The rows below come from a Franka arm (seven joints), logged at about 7 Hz.
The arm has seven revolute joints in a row. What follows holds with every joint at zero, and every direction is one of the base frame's. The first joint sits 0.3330 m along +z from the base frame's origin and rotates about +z. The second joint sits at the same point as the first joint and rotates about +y. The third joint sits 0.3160 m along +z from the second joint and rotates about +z. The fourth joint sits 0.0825 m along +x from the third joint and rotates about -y. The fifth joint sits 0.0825 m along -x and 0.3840 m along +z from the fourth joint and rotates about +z. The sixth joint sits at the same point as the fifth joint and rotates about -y. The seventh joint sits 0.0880 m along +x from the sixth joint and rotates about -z. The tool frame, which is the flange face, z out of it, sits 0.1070 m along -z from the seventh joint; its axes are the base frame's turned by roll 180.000, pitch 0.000 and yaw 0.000 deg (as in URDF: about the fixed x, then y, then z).
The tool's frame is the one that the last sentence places.
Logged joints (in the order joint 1, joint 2, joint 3, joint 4, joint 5, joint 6, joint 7), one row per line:
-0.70 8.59 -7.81 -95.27 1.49 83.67 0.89
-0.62 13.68 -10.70 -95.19 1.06 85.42 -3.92
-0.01 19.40 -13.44 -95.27 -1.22 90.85 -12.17
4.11 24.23 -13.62 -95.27 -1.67 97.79 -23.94
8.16 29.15 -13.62 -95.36 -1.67 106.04 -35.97
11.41 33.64 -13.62 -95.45 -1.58 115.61 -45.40
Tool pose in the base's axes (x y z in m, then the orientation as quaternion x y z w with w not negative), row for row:
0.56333 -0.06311 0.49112 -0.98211 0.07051 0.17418 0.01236
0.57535 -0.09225 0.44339 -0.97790 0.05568 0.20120 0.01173
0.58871 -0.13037 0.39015 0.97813 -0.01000 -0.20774 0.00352
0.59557 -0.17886 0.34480 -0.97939 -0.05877 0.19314 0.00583
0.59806 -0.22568 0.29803 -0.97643 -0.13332 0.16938 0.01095
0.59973 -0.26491 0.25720 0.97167 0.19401 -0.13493 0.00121
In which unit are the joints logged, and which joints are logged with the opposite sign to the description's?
The joints are logged in degrees. Opposite sign: joint 1.
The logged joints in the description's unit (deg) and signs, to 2 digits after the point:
0.70 8.59 -7.81 -95.27 1.49 83.67 0.89
0.62 13.68 -10.70 -95.19 1.06 85.42 -3.92
0.01 19.40 -13.44 -95.27 -1.22 90.85 -12.17
-4.11 24.23 -13.62 -95.27 -1.67 97.79 -23.94
-8.16 29.15 -13.62 -95.36 -1.67 106.04 -35.97
-11.41 33.64 -13.62 -95.45 -1.58 115.61 -45.40

